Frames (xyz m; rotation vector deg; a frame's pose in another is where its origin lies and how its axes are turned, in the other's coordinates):
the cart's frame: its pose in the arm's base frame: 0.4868 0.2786 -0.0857 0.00 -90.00 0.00
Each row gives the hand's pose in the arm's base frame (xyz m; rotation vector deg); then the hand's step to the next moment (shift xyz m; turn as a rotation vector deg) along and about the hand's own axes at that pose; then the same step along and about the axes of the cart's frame.
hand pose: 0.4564 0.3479 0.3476 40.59 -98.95 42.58
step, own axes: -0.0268 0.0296 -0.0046 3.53 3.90 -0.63
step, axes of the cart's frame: -0.0287 0.0247 0.0133 3.03 2.59 3.49
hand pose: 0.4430 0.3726 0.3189 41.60 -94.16 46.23
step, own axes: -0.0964 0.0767 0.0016 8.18 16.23 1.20
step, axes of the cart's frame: -0.1049 0.0478 0.0434 5.63 8.00 15.36
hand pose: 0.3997 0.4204 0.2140 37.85 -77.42 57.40
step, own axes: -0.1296 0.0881 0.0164 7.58 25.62 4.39
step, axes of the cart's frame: -0.1380 -0.0002 0.0760 4.04 9.40 25.07
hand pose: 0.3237 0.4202 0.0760 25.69 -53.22 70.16
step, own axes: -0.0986 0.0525 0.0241 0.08 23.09 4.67
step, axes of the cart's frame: -0.0744 -0.0600 0.0626 -1.35 3.91 23.19
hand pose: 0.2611 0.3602 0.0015 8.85 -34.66 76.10
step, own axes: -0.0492 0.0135 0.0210 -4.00 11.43 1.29
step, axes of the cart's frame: -0.0099 -0.0482 0.0250 -3.53 -1.09 11.60
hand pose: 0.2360 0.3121 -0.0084 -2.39 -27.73 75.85
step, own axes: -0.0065 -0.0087 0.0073 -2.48 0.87 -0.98
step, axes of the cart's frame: 0.0071 -0.0101 -0.0043 -1.93 -1.86 0.84
